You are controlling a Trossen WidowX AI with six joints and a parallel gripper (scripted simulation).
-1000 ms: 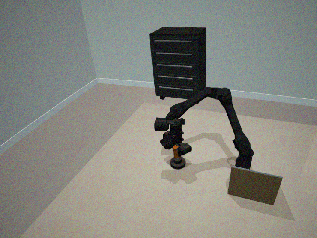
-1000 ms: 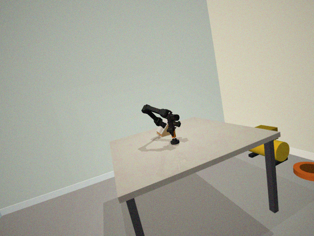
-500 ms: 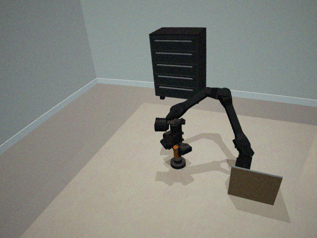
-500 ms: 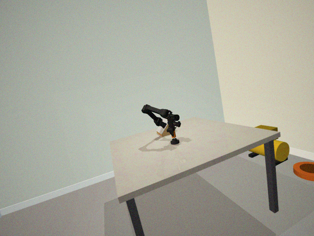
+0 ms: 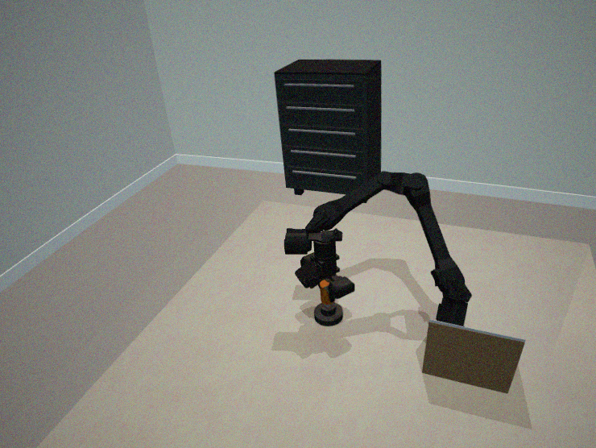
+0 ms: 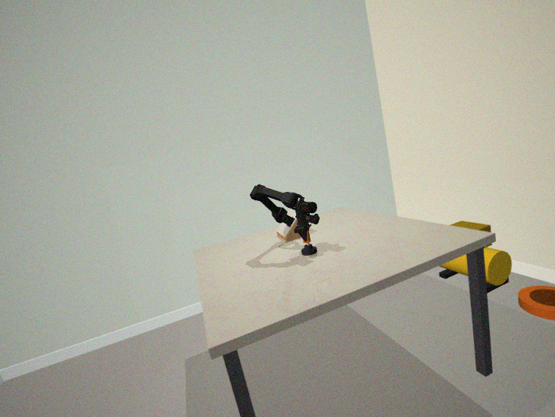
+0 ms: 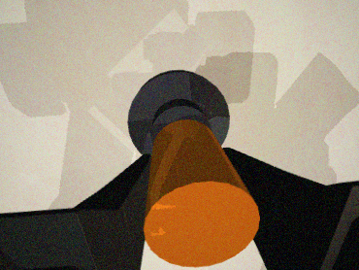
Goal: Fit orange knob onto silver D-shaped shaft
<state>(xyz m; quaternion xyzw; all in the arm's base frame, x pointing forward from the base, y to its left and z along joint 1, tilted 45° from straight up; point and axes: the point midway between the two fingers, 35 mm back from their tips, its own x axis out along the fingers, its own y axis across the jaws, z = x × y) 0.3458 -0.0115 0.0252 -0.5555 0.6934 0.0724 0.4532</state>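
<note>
Right now the orange knob is 3 cm above my gripper tip. The rest, counted from my gripper tip: dark round pedestal 4 cm below.
</note>
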